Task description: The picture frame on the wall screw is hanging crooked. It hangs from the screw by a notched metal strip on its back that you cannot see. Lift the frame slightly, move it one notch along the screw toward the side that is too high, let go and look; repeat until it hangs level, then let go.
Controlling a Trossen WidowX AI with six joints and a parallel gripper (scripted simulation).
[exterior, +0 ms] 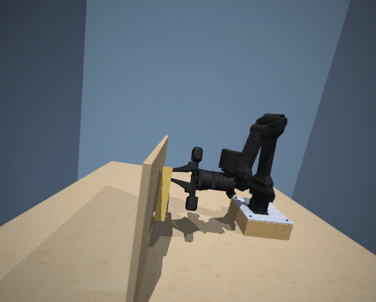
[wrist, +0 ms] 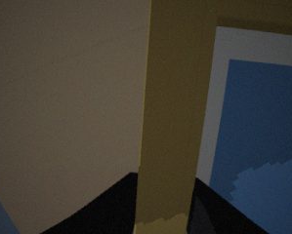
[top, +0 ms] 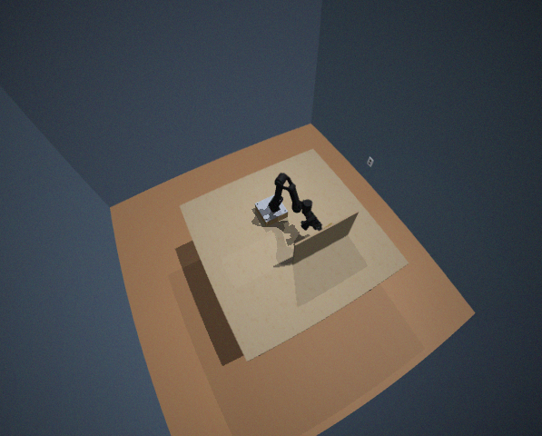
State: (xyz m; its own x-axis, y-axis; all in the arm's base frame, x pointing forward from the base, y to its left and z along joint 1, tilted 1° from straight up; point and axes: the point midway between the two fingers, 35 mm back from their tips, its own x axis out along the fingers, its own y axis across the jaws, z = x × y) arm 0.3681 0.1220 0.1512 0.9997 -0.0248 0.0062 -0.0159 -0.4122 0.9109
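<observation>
The picture frame lies 1 cm ahead of my gripper tip, 2 cm to the left of it and 5 cm below it. The rest, counted from my gripper tip: wooden wall panel 2 cm ahead, 2 cm to the left, 6 cm below.
</observation>
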